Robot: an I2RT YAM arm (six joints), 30 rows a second.
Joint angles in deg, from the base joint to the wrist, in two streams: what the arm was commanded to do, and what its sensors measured. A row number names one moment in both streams.
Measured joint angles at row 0:
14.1, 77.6, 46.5, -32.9, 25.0, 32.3
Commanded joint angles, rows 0 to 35:
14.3, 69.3, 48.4, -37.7, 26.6, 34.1
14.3, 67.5, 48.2, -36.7, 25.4, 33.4
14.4, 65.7, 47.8, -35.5, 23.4, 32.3
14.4, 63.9, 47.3, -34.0, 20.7, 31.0
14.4, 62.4, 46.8, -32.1, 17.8, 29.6
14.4, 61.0, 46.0, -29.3, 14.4, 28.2
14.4, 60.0, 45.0, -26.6, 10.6, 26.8
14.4, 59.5, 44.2, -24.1, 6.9, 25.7
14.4, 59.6, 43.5, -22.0, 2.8, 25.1
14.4, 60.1, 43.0, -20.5, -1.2, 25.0
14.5, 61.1, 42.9, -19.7, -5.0, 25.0
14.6, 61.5, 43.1, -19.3, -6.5, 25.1
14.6, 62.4, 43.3, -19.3, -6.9, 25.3
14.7, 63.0, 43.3, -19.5, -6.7, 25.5
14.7, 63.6, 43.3, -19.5, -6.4, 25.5
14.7, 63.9, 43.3, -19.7, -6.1, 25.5
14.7, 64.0, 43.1, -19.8, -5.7, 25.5
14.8, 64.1, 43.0, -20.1, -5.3, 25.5
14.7, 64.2, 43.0, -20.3, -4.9, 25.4
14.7, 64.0, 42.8, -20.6, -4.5, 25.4
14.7, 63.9, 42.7, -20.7, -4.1, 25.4
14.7, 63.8, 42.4, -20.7, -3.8, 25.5
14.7, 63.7, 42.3, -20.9, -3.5, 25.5
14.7, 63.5, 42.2, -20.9, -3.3, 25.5
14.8, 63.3, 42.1, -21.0, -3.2, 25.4
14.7, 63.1, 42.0, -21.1, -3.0, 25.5
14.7, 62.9, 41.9, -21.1, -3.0, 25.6
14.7, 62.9, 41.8, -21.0, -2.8, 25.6
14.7, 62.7, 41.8, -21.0, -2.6, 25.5
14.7, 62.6, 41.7, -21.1, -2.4, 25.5
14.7, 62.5, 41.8, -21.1, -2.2, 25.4
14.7, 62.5, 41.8, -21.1, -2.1, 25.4
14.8, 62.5, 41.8, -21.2, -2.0, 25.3
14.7, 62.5, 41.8, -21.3, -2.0, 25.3
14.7, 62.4, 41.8, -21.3, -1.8, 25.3
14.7, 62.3, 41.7, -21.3, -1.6, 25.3
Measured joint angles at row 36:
14.5, 64.0, 41.7, -22.0, -2.9, 26.2
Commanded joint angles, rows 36 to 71:
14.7, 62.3, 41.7, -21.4, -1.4, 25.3
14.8, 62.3, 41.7, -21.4, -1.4, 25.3
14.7, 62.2, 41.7, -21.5, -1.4, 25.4
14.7, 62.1, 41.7, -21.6, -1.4, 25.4
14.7, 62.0, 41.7, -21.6, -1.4, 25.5
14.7, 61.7, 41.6, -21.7, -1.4, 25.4
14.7, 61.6, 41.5, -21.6, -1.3, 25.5
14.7, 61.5, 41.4, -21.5, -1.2, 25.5
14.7, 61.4, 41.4, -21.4, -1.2, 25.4
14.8, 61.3, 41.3, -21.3, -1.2, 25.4
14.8, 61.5, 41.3, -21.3, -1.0, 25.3
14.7, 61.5, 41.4, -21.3, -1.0, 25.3
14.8, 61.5, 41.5, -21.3, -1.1, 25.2
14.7, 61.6, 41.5, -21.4, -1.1, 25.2
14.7, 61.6, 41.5, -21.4, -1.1, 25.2
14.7, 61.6, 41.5, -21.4, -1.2, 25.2
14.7, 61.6, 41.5, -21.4, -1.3, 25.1
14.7, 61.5, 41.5, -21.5, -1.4, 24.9
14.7, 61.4, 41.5, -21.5, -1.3, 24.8
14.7, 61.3, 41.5, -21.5, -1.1, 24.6
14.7, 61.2, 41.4, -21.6, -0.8, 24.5
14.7, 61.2, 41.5, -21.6, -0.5, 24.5
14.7, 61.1, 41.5, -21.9, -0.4, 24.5
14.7, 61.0, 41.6, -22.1, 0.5, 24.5
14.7, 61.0, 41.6, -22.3, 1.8, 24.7
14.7, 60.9, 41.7, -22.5, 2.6, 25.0
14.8, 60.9, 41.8, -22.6, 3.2, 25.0
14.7, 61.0, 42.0, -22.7, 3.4, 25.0
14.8, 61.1, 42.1, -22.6, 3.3, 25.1
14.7, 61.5, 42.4, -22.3, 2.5, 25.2
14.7, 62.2, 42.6, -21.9, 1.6, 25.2
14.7, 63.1, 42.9, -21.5, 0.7, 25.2
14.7, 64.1, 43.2, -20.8, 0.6, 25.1
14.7, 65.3, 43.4, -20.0, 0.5, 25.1
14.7, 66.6, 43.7, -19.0, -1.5, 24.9
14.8, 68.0, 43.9, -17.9, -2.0, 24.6
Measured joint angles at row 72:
14.5, 63.8, 41.5, -21.7, 0.6, 25.4
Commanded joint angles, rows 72 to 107:
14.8, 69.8, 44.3, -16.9, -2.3, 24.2
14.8, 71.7, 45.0, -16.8, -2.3, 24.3
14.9, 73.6, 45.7, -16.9, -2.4, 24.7
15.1, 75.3, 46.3, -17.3, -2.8, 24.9
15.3, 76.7, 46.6, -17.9, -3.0, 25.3
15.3, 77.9, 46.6, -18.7, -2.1, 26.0
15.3, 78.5, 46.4, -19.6, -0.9, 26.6
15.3, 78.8, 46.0, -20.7, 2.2, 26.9
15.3, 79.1, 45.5, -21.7, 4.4, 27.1
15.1, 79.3, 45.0, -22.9, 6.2, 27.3
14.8, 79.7, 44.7, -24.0, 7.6, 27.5
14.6, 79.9, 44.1, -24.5, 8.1, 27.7
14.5, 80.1, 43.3, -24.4, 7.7, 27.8
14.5, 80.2, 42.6, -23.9, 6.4, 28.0
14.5, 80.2, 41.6, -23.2, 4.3, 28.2
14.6, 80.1, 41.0, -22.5, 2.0, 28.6
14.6, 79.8, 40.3, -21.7, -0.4, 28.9
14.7, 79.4, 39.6, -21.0, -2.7, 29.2
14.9, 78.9, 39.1, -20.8, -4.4, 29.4
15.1, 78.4, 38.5, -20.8, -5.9, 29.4
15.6, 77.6, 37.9, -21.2, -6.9, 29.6
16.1, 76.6, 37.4, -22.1, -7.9, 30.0
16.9, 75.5, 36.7, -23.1, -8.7, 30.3
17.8, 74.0, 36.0, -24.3, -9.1, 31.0
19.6, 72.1, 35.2, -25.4, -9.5, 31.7
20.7, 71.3, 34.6, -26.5, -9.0, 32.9
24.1, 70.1, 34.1, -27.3, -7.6, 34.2
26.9, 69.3, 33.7, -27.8, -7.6, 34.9
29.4, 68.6, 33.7, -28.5, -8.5, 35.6
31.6, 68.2, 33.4, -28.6, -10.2, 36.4
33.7, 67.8, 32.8, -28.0, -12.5, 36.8
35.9, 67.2, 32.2, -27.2, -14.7, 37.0
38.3, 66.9, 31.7, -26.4, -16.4, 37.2
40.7, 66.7, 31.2, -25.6, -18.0, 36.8
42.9, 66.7, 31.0, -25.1, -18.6, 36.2
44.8, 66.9, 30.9, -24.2, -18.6, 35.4
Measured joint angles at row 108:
38.4, 67.5, 32.6, -23.6, -12.2, 34.6
